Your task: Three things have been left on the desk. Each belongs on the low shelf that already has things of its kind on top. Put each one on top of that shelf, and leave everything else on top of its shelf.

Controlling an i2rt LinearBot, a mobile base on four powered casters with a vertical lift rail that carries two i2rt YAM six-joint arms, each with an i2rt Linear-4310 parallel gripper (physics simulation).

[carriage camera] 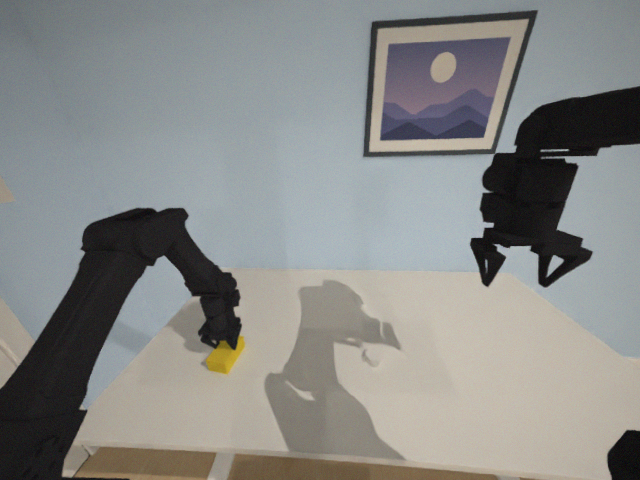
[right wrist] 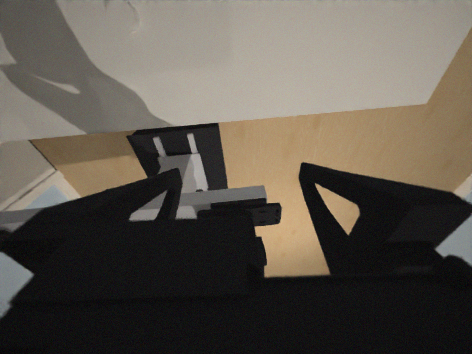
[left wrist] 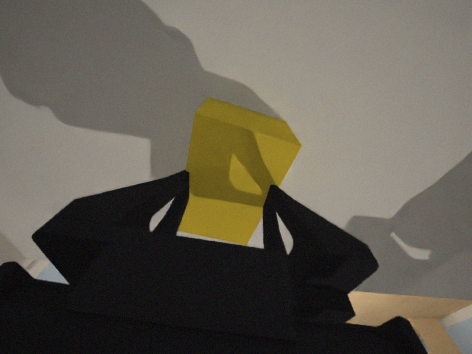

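Observation:
A yellow rectangular block lies on the white desk, left of the middle in the carriage view. My left gripper is shut on the block, with one finger against each long side, at the block's far end in the carriage view. My right gripper is open and empty, high at the right. A small pale shape shows beside the arm's shadow on the desk; what it is I cannot tell. The low shelves' tops do not show.
A framed mountain picture hangs on the blue wall behind the desk. Wooden floor shows past the desk's near edge. The robot's dark base plate and a grey beam show in the right wrist view.

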